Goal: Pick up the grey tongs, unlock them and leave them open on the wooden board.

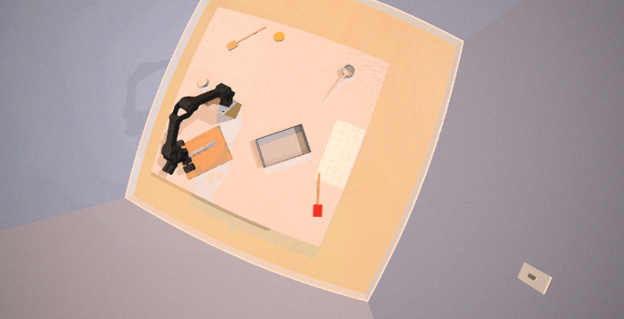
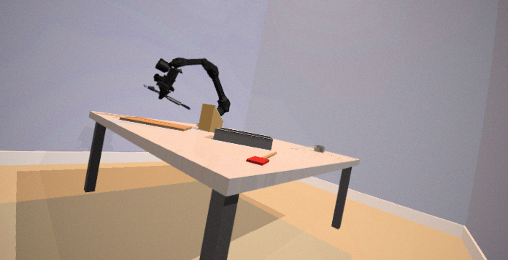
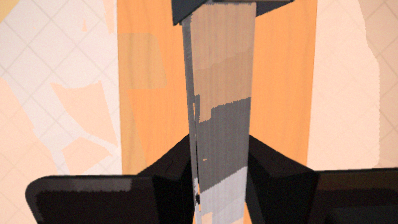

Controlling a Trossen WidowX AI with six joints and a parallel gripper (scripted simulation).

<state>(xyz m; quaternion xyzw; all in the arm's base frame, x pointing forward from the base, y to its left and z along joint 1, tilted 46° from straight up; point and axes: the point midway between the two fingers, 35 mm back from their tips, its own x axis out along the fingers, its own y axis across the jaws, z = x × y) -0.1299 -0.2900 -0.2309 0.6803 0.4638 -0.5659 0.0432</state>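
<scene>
Now: gripper tip 1 cm short of the wooden board, 2 cm to the right of it and 15 cm above it. The rest, counted from my gripper tip: grey roasting tin (52 cm ahead, 22 cm to the left, 13 cm below); red spatula (82 cm ahead, 4 cm to the right, 15 cm below); white disc (13 cm behind, 48 cm to the left, 14 cm below).
</scene>
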